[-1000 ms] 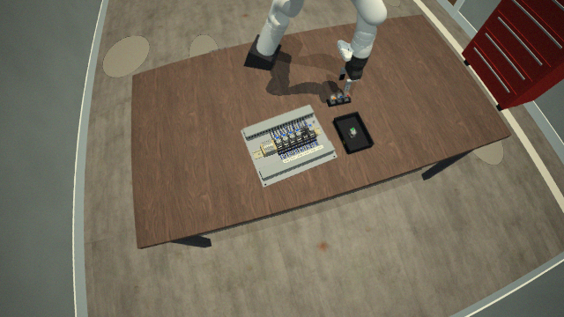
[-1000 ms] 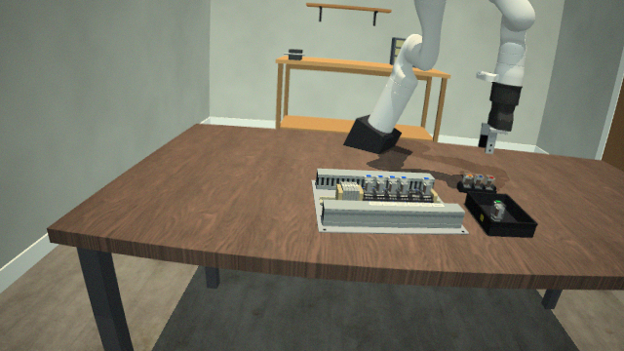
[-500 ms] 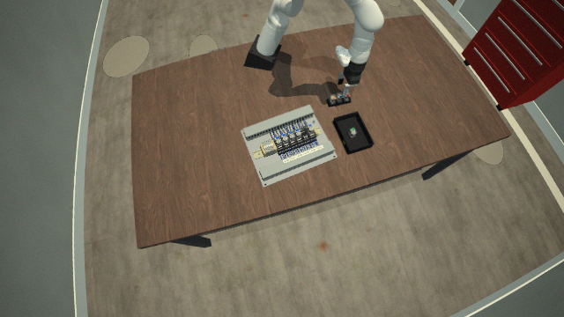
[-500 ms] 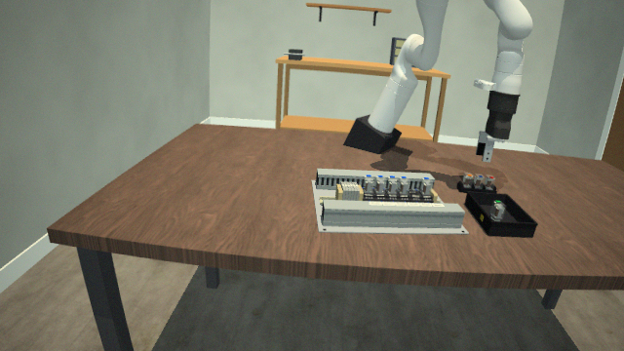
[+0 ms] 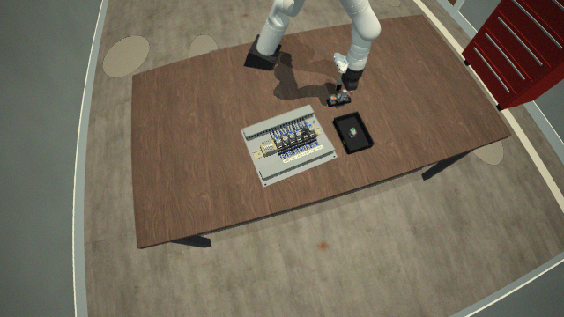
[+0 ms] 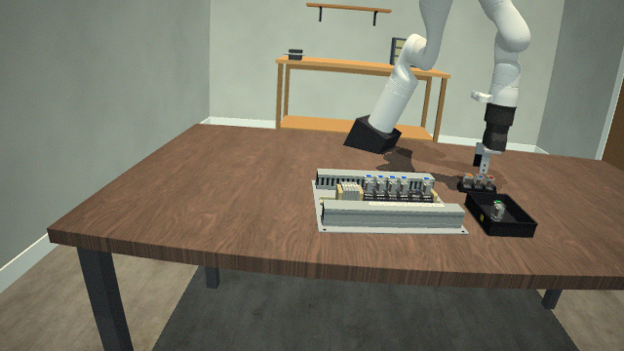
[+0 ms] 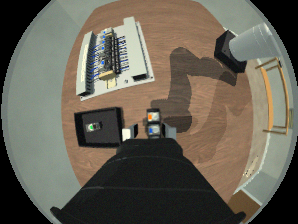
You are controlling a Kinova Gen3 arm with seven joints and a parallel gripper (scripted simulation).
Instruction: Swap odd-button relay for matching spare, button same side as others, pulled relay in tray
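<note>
Right now my hand is 10 mm past the black stand, 10 mm to the right of it and 80 mm above it. From my hand the other things lie so: black tray (160 mm ahead, 10 mm to the left, 70 mm below); grey relay (170 mm ahead, 60 mm below).
</note>
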